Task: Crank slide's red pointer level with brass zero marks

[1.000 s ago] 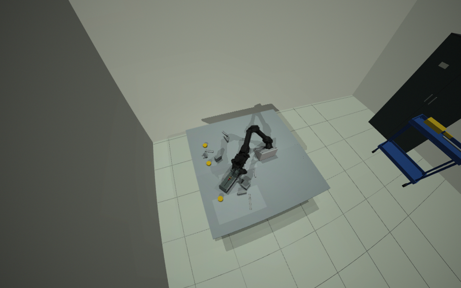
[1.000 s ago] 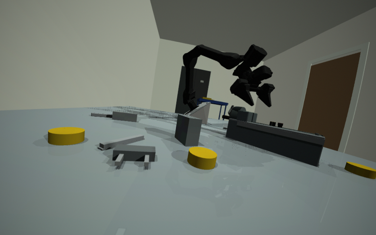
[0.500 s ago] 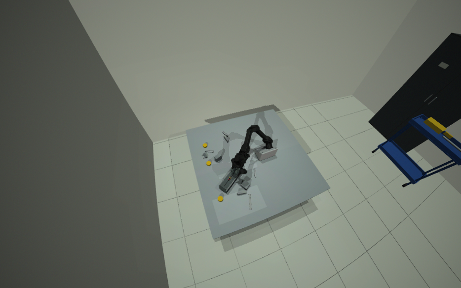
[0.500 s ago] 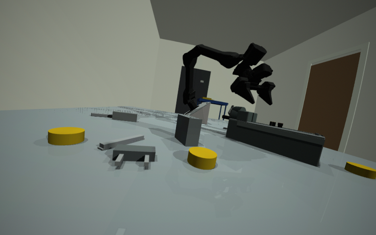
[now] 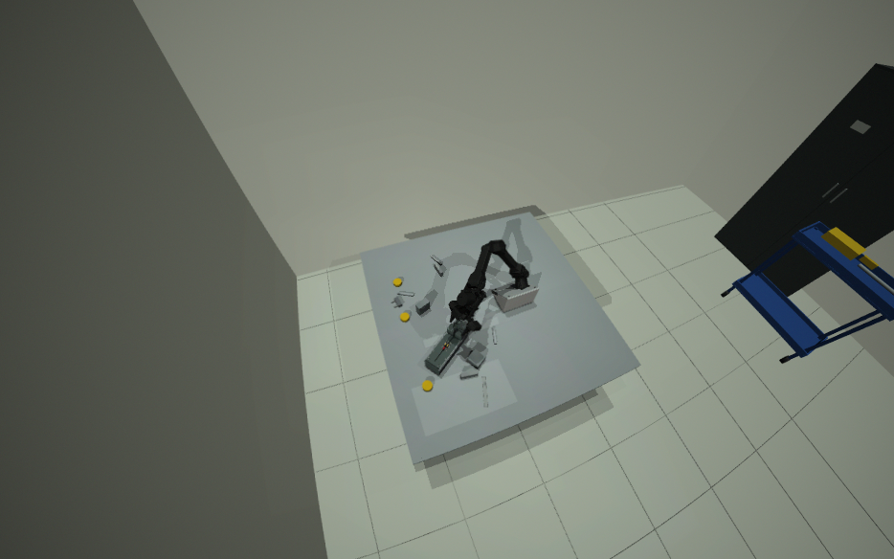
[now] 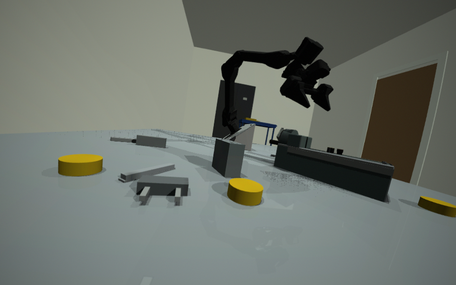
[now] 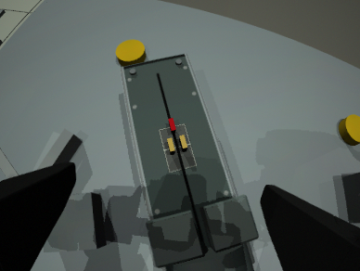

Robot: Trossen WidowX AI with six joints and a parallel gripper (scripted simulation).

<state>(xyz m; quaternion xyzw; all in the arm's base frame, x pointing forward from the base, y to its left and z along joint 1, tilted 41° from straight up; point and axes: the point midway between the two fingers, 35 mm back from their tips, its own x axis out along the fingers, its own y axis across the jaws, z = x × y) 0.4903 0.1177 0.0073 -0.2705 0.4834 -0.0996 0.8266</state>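
Right now the dark crank handle is 130 mm below my gripper tip, 120 mm behind it and 50 mm to the right of it. Also, from my gripper tip: bracket: 390 mm to the right, 190 mm below, 170 mm ahead; then red pointer: 120 mm below, 80 mm ahead, 20 mm to the left.
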